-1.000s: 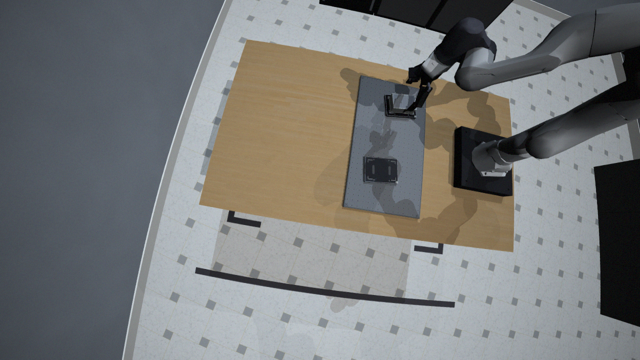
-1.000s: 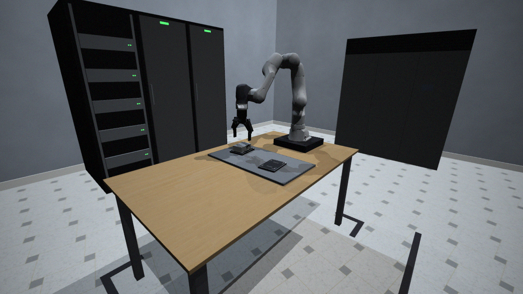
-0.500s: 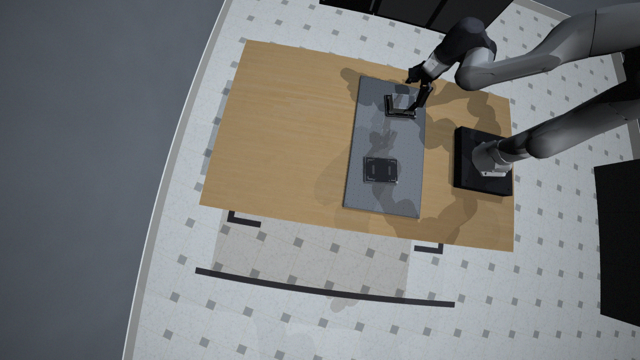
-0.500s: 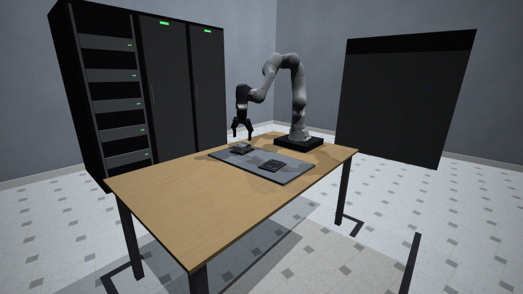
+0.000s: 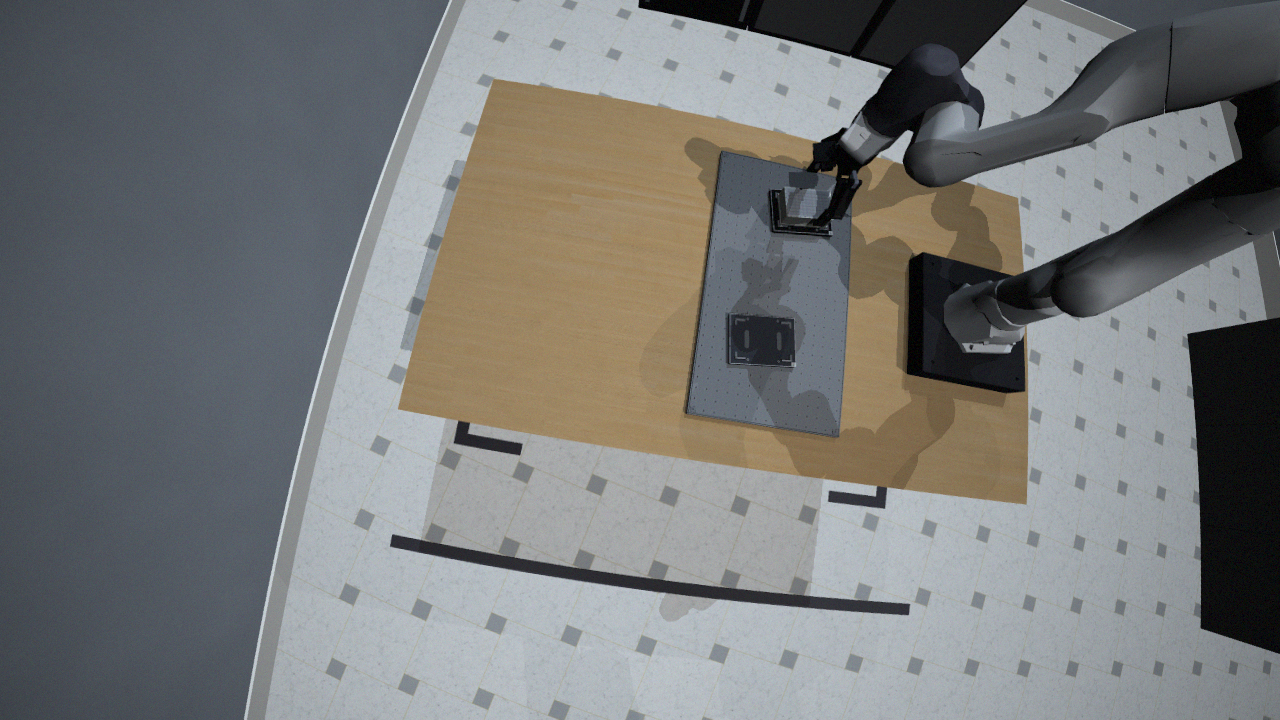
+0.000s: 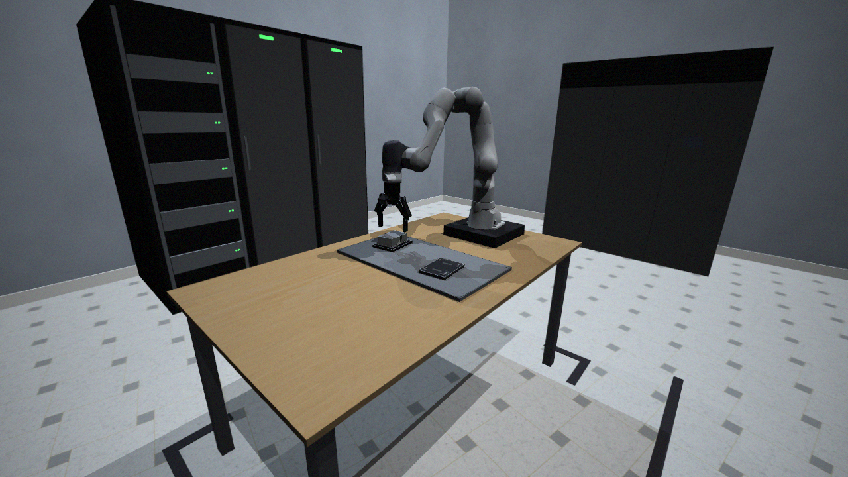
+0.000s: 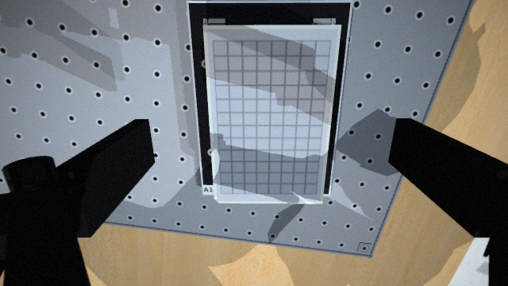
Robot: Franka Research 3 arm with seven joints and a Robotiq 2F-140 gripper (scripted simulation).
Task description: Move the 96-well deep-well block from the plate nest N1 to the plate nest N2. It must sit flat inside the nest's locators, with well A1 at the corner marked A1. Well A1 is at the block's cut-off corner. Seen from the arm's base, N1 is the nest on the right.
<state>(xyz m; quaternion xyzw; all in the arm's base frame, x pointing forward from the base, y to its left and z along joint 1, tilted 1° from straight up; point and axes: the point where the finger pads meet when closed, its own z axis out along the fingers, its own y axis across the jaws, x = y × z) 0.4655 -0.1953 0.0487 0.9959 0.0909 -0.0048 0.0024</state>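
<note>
Right now the translucent deep-well block is 60 mm below my hand. The rest, counted from my hand: nest N2: 60 mm ahead, 360 mm to the left, 80 mm below; then black nest N1: 80 mm below.
</note>
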